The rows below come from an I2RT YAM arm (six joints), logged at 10 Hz.
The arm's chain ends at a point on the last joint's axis. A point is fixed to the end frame.
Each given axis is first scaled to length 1.
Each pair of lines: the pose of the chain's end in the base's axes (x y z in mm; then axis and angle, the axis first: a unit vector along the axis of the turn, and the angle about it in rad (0 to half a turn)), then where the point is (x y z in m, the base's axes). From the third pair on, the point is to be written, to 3 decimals.
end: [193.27, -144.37, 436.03, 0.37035, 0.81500, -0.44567, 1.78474]
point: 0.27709 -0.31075 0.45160
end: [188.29, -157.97, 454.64, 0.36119, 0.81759, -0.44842, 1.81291]
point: 0.27173 -0.32476 0.46755
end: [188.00, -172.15, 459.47, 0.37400, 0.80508, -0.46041, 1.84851]
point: 0.264 -0.343 0.470
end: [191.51, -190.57, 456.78, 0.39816, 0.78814, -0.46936, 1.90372]
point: 0.256 -0.366 0.462
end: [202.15, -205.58, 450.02, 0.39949, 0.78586, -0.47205, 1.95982]
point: 0.261 -0.383 0.449
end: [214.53, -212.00, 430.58, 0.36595, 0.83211, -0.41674, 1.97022]
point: 0.292 -0.382 0.416
